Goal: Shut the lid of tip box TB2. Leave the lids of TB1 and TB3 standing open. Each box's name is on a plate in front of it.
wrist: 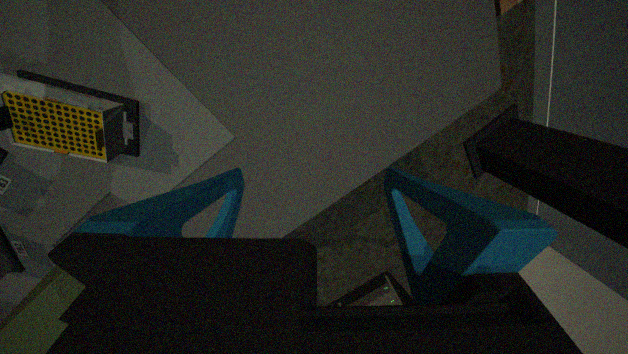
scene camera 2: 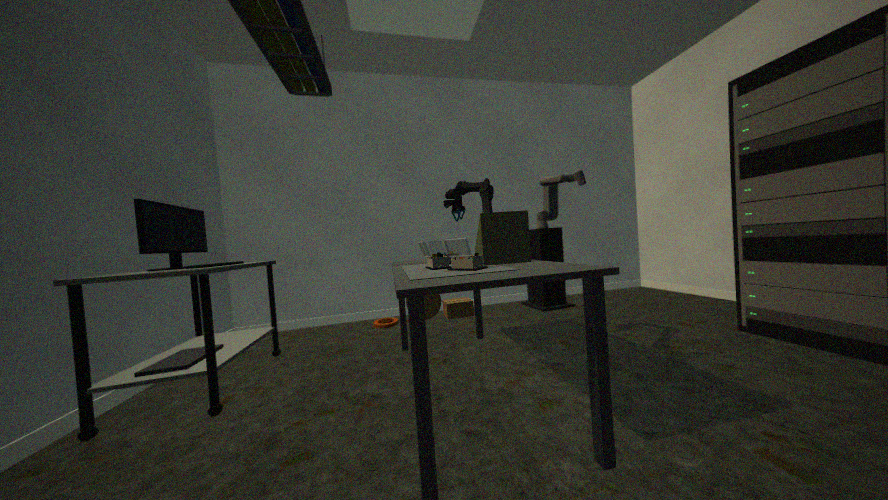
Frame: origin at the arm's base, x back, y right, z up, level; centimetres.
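Seen in the pictures: gripper, fingertip midpoint: (wrist: 313, 175) (scene camera 2: 459, 220); arm's base, link origin: (scene camera 2: 496, 232).
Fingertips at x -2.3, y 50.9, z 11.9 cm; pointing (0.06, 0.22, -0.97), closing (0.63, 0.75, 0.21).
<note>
Pixels of each thing's top centre, then the offset from my fingertips to it. Level surfaces: height alone.
- nearer box, top centre: (scene camera 2: 468, 254) dx -22.8, dy -67.8, dz -22.2 cm
- box with a yellow perforated top, top centre: (wrist: 47, 130) dx -20.7, dy -26.1, dz -21.4 cm
- pale mat, surface height: dz -28.8 cm
- table, surface height: dz -29.1 cm
Tip boxes with clear lids stand on the table. In the scene view a nearer box (scene camera 2: 466, 262) and another box (scene camera 2: 438, 261) show, with clear lids (scene camera 2: 457, 246) standing up above them; their names cannot be read there. In the wrist view one box with a yellow perforated top (wrist: 57, 125) is at the left. Small name plates (wrist: 3, 184) (wrist: 19, 248) show at the left edge, partly cut off or too blurred to tell which box is TB2. My gripper (scene camera 2: 458, 217) (wrist: 313, 175) is open and empty, well above the table, off to the side of the yellow-topped box.
The boxes stand on a pale mat (scene camera 2: 410, 273) (wrist: 200, 135) on the table (scene camera 2: 559, 268) (wrist: 320, 75). A tall green block (scene camera 2: 504, 237) (wrist: 40, 310) stands by my arm's base. A second arm (scene camera 2: 550, 198) stands on a dark pedestal (scene camera 2: 546, 245) (wrist: 560, 160) behind.
</note>
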